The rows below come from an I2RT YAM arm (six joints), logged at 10 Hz.
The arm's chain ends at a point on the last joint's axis. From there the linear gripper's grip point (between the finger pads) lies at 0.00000 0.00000 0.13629 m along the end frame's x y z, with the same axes.
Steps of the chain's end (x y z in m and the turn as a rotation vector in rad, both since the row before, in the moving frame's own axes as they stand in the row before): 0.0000 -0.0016 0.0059 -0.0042 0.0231 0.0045; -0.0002 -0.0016 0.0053 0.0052 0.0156 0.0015; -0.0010 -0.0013 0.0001 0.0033 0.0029 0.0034; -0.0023 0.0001 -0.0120 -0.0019 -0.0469 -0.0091; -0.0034 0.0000 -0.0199 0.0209 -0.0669 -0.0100; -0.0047 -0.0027 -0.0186 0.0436 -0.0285 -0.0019; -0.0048 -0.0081 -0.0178 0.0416 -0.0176 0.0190; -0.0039 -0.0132 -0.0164 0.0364 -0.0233 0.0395; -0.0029 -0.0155 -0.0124 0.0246 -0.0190 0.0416
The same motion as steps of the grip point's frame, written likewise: 0.0031 -0.0010 0.0059 -0.0042 0.0231 0.0045; 0.0019 -0.0023 0.0053 0.0052 0.0156 0.0015; -0.0006 -0.0017 0.0001 0.0033 0.0029 0.0034; -0.0087 0.0004 -0.0122 -0.0019 -0.0469 -0.0091; -0.0125 -0.0028 -0.0202 0.0209 -0.0669 -0.0100; -0.0086 -0.0086 -0.0188 0.0436 -0.0285 -0.0019; -0.0071 -0.0138 -0.0179 0.0416 -0.0176 0.0190; -0.0070 -0.0182 -0.0165 0.0364 -0.0233 0.0395; -0.0054 -0.0189 -0.0125 0.0246 -0.0190 0.0416
